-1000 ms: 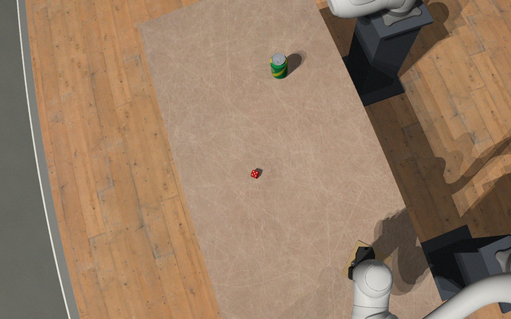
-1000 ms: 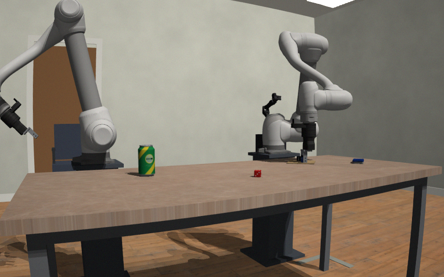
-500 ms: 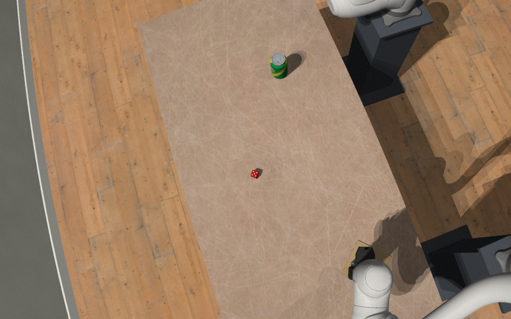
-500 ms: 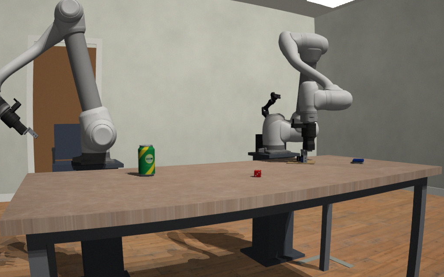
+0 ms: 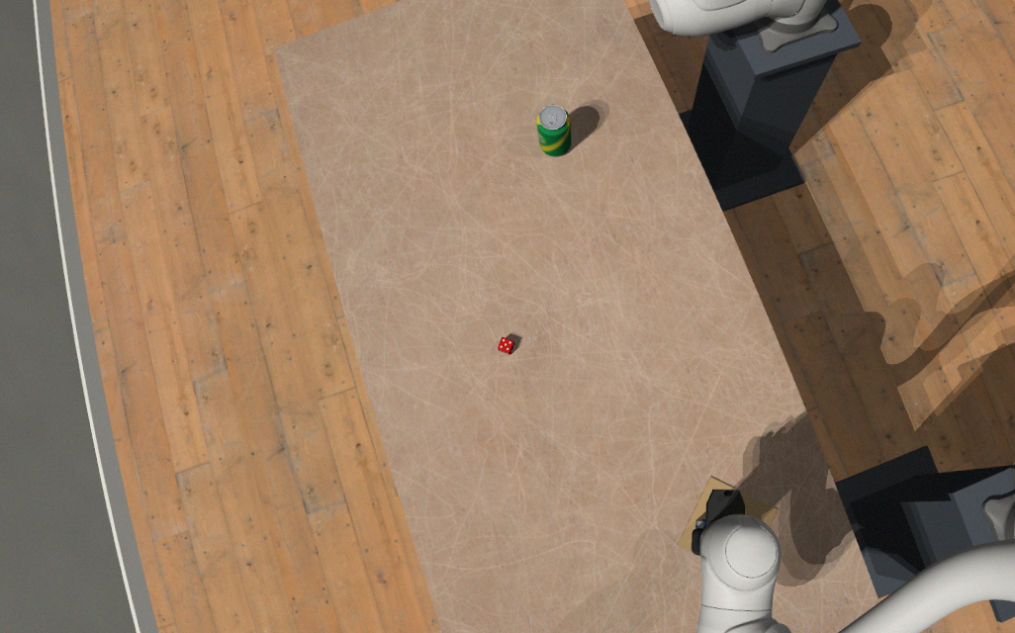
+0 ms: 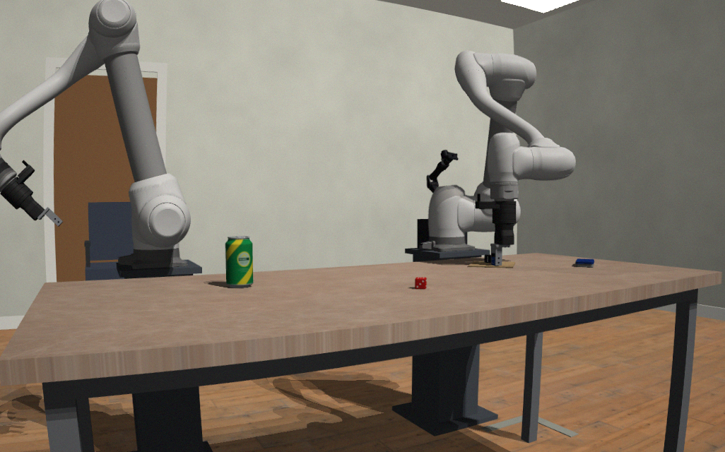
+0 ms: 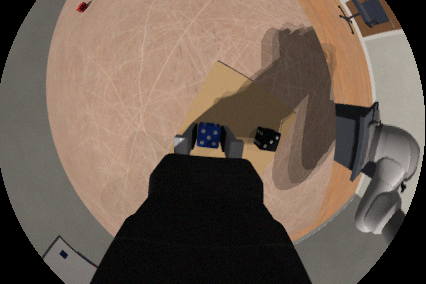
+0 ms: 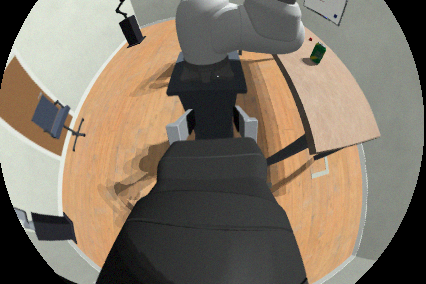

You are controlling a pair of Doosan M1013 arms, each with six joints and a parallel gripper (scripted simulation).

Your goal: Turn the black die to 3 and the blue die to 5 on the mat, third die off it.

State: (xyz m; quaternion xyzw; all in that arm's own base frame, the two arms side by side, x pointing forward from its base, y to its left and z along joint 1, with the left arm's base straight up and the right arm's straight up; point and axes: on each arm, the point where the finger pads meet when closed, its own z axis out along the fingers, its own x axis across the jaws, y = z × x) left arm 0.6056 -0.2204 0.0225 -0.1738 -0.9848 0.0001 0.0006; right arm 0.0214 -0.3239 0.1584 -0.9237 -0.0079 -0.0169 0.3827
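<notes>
Right now my left hand is 1 cm above the blue die. From my left hand the other things lie so: black die (7 cm behind, 3 cm to the left, 1 cm below); then red die (23 cm ahead, 45 cm to the right, 1 cm below); then tan mat (3 cm behind, 1 cm to the left, 2 cm below).
</notes>
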